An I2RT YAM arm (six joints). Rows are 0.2 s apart.
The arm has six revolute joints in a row. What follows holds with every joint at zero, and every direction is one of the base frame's.
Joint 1 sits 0.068 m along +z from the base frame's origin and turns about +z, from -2.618 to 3.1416 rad.
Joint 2 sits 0.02 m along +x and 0.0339 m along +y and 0.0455 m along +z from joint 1 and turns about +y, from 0 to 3.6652 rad.
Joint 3 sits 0.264 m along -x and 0.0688 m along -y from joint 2 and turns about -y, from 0 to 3.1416 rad.
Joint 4 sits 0.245 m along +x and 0.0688 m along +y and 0.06 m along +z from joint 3 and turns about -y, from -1.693 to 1.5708 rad.
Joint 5 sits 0.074 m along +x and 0.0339 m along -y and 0.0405 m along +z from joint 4 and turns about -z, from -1.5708 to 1.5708 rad.
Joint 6 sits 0.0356 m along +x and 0.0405 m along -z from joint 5 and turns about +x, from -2.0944 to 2.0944 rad.
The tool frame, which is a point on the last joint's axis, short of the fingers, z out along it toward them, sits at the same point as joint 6; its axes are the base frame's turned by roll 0, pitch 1.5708 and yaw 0 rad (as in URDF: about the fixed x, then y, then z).
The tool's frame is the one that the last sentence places.
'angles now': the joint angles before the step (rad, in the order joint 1, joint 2, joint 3, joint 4, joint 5, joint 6). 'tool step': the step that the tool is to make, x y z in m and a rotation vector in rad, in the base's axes. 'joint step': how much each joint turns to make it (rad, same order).
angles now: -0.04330, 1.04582, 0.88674, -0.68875, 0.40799, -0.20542
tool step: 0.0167, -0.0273, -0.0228, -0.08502, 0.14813, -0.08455
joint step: -0.10686, 0.12458, -0.00029, 0.02266, 0.06367, -0.08703
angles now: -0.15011, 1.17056, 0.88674, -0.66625, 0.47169, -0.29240
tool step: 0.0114, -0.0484, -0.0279, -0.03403, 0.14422, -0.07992
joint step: -0.18213, 0.14423, 0.00008, 0.07441, -0.00008, -0.13711
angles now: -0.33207, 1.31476, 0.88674, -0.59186, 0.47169, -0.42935
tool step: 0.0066, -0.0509, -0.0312, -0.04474, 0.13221, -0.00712
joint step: -0.16247, 0.15601, 0.00013, 0.14518, 0.00002, -0.20366
